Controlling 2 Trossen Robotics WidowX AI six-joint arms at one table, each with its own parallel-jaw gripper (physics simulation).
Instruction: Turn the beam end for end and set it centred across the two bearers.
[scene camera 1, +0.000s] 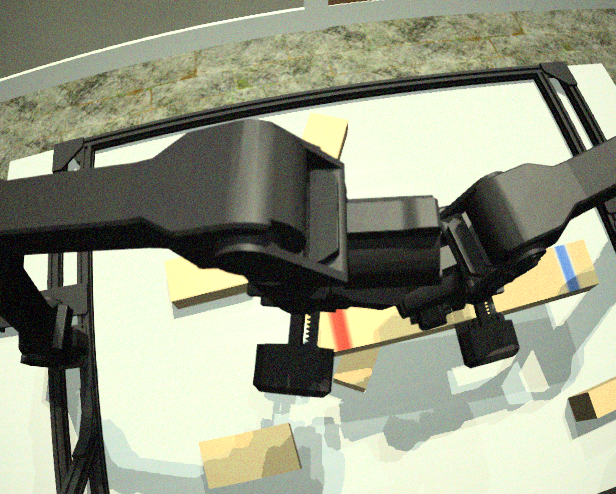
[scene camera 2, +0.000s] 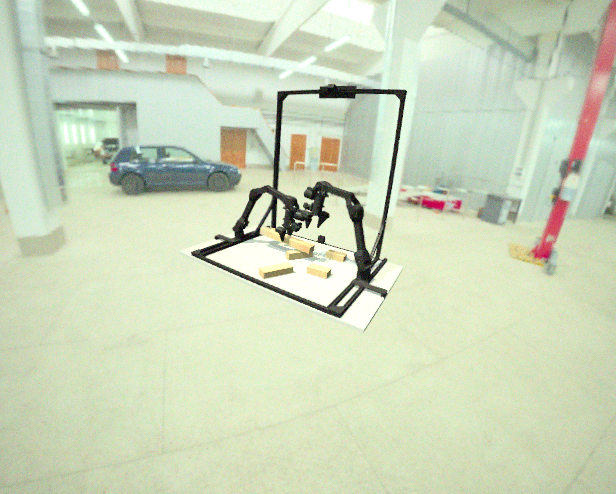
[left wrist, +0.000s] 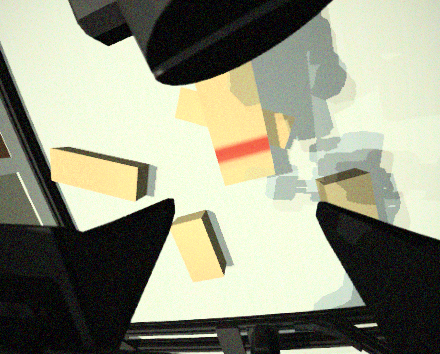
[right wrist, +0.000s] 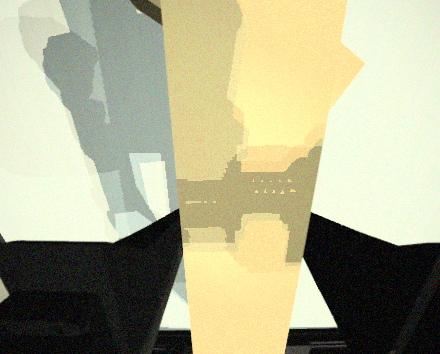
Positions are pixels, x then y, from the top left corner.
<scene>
left gripper: open, holds nothing
right gripper: holds a long beam (scene camera 1: 566, 270)
</scene>
